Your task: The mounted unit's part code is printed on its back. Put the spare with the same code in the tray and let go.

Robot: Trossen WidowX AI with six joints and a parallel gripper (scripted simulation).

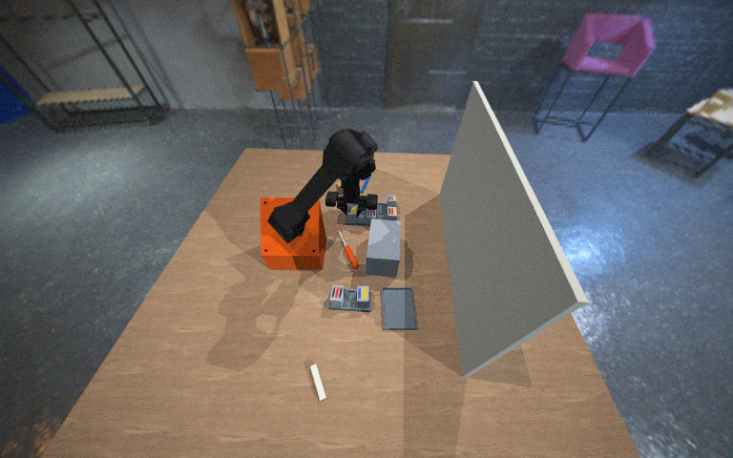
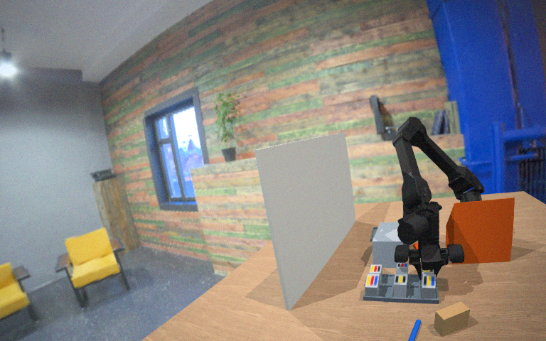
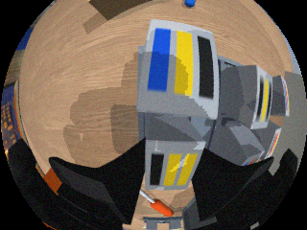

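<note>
Right now the grey tray is 19 cm ahead of my gripper tip, 34 cm to the right of it and 1 cm below it. From my gripper tip the other things lie so: grey spare (2 cm above); grey mounted unit (13 cm ahead, 15 cm to the right, 3 cm above); tan block (6 cm behind, 16 cm to the left, 1 cm above).
</note>
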